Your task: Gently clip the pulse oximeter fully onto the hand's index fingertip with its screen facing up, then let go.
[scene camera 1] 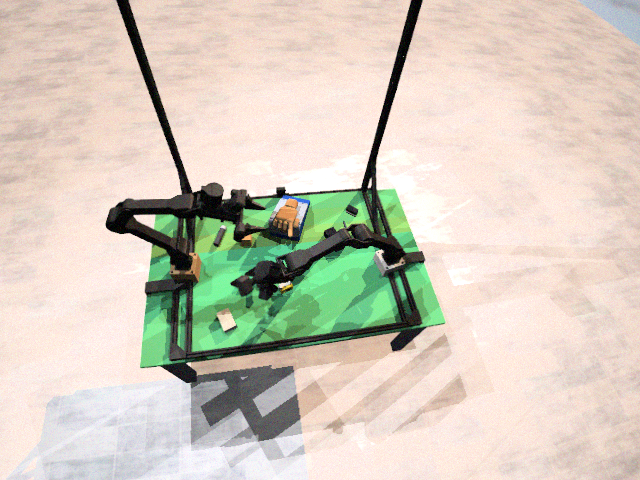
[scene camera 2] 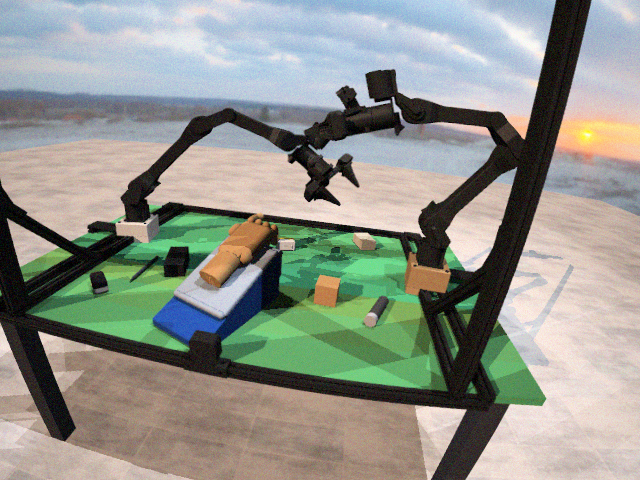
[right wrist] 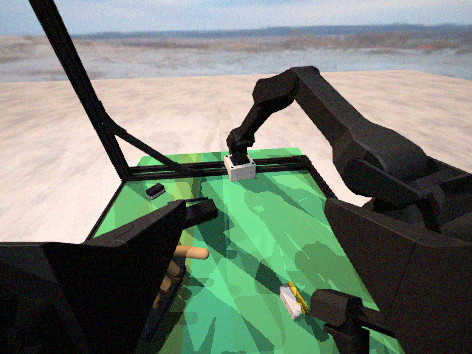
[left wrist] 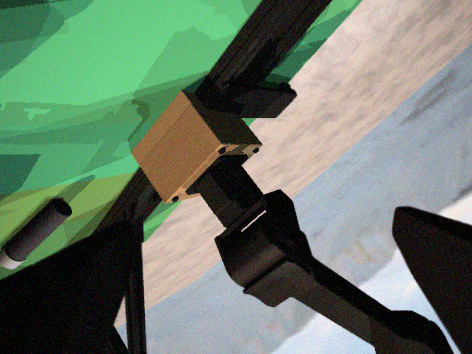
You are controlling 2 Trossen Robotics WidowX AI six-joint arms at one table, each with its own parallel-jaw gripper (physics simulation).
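Places are measured from the left arm's base along level axes (x left, y back, z up), in centimetres.
Pixels of known places: left gripper, fingertip midpoint: [scene camera 2: 349, 195] [left wrist: 264, 227]; right gripper, fingertip midpoint: [scene camera 1: 265, 218] [scene camera 2: 308, 131] [right wrist: 255, 205]; left arm's base, origin of the base link: [scene camera 1: 390, 257] [scene camera 2: 137, 218] [right wrist: 239, 160]; right arm's base, origin of the base link: [scene camera 1: 183, 263] [scene camera 2: 429, 262] [left wrist: 216, 172].
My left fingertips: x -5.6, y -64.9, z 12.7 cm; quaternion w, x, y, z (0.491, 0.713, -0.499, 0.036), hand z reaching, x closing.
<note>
For each thing: its top centre in the pictures, then the offset to it from my left fingertips. "spot": a spot on its surface instead.
- yellow pulse oximeter, middle of its top: [right wrist: 293, 296] [scene camera 2: 285, 239] [scene camera 1: 285, 285] dx +1.4, dy +17.7, dz -15.4 cm
- white support, surface spot: [scene camera 2: 199, 294] spot: dx -36.0, dy +35.4, dz -12.4 cm
- orange cube, middle of its top: [scene camera 2: 328, 281] [scene camera 1: 245, 235] dx -26.8, dy +8.5, dz -13.5 cm
- grey cylinder, middle of its top: [left wrist: 39, 244] [scene camera 2: 378, 305] [scene camera 1: 219, 234] dx -32.8, dy -2.2, dz -15.8 cm
- beige block, middle of its top: [scene camera 2: 364, 237] [scene camera 1: 226, 319] dx +7.2, dy -8.7, dz -15.5 cm
- black box, middle of its top: [scene camera 2: 176, 254] [right wrist: 197, 209] [scene camera 1: 334, 237] dx -13.6, dy +46.6, dz -15.0 cm
- dark pen, middle of its top: [scene camera 2: 144, 266] dx -16.3, dy +54.6, dz -17.6 cm
- small black item, middle of its top: [scene camera 2: 97, 276] [right wrist: 154, 187] [scene camera 1: 352, 208] dx -26.4, dy +61.7, dz -15.3 cm
The white and yellow pulse oximeter [scene camera 1: 285, 286] [scene camera 2: 286, 244] [right wrist: 293, 300] lies on the table, apart from the hand. The orange-tan hand [scene camera 1: 289, 211] [scene camera 2: 244, 241] rests on a sloped blue and white support [scene camera 1: 300, 208] [scene camera 2: 199, 294]. Its extended index finger [right wrist: 195, 252] has a bare tip in the right wrist view. My left gripper [scene camera 1: 253, 297] [scene camera 2: 348, 195] is open and empty, above the table beside the oximeter, pointing down. My right gripper [scene camera 1: 266, 219] [right wrist: 255, 205] is open and empty, raised to the left of the hand in scene camera 1. The oximeter's screen cannot be made out.
An orange cube [scene camera 2: 326, 290], a grey cylinder [scene camera 2: 375, 311] [left wrist: 37, 232] and a beige block [scene camera 1: 226, 319] [scene camera 2: 364, 240] lie on the table. A black box [scene camera 2: 176, 260], a dark pen [scene camera 2: 144, 268] and a small black item [scene camera 2: 98, 282] [right wrist: 155, 190] lie beyond the hand. Black rails edge the table.
</note>
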